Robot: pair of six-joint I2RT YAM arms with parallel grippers.
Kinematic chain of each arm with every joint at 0, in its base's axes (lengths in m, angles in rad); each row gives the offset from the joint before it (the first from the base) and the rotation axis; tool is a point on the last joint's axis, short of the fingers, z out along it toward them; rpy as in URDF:
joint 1: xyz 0 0 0.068 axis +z
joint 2: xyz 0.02 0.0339 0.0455 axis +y
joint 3: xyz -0.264 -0.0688 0 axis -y
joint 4: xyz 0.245 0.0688 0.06 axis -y
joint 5: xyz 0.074 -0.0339 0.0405 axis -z
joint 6: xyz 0.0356 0 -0.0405 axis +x
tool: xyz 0 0 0 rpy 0 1.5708 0
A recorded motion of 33 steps. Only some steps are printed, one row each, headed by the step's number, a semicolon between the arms.
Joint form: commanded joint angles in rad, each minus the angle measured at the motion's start. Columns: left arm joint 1, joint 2, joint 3, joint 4, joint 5, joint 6; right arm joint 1, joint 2, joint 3, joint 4, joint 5, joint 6.
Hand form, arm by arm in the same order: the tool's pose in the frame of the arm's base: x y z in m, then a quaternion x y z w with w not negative. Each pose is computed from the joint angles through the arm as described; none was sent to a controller.
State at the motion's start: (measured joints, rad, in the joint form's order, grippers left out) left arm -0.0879 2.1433 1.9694 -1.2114 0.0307 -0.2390; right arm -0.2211 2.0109 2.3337 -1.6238 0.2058 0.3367
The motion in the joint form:
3: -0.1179 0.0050 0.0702 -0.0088 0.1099 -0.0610; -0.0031 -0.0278 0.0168 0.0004 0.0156 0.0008
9: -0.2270 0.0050 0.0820 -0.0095 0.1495 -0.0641; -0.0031 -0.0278 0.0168 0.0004 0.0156 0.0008
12: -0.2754 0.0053 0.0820 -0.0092 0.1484 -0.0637; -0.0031 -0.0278 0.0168 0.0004 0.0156 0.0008
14: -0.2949 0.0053 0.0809 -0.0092 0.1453 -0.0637; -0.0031 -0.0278 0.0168 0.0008 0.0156 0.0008
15: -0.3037 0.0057 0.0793 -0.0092 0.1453 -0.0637; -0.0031 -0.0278 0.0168 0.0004 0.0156 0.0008
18: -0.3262 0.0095 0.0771 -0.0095 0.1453 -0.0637; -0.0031 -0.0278 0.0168 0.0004 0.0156 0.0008
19: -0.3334 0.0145 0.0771 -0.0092 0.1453 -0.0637; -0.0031 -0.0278 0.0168 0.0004 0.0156 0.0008
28: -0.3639 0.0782 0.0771 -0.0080 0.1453 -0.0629; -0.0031 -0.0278 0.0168 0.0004 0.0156 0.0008
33: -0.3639 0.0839 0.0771 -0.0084 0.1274 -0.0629; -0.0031 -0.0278 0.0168 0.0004 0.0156 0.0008
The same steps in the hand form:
3: 0.4300 -0.0949 0.2617 -0.03816 0.98954 -0.09763 0.09908; 0.3556 -0.0891 0.3960 0.28871 0.93834 -0.10011 0.16172
9: 0.4174 -0.1427 0.2651 0.01718 0.98790 -0.12324 0.09255; 0.3556 -0.0891 0.3960 0.28871 0.93834 -0.10011 0.16172
12: 0.4101 -0.1627 0.2650 0.04121 0.98724 -0.12492 0.08975; 0.3556 -0.0891 0.3960 0.28871 0.93834 -0.10011 0.16172
14: 0.4068 -0.1705 0.2647 0.05060 0.98701 -0.12417 0.08855; 0.3557 -0.0891 0.3960 0.28872 0.93830 -0.10010 0.16191
15: 0.4053 -0.1741 0.2641 0.05486 0.98690 -0.12423 0.08707; 0.3556 -0.0891 0.3960 0.28871 0.93834 -0.10011 0.16172
18: 0.4016 -0.1833 0.2619 0.06571 0.98662 -0.12415 0.08274; 0.3556 -0.0891 0.3960 0.28871 0.93834 -0.10011 0.16172
19: 0.4010 -0.1865 0.2598 0.06907 0.98667 -0.12364 0.08011; 0.3556 -0.0891 0.3960 0.28871 0.93834 -0.10011 0.16172
28: 0.4028 -0.2024 0.2326 0.08202 0.98889 -0.11369 0.04937; 0.3556 -0.0891 0.3960 0.28871 0.93834 -0.10011 0.16172
33: 0.4037 -0.2021 0.2301 0.08107 0.98997 -0.10436 0.04987; 0.3556 -0.0891 0.3960 0.28871 0.93834 -0.10011 0.16172

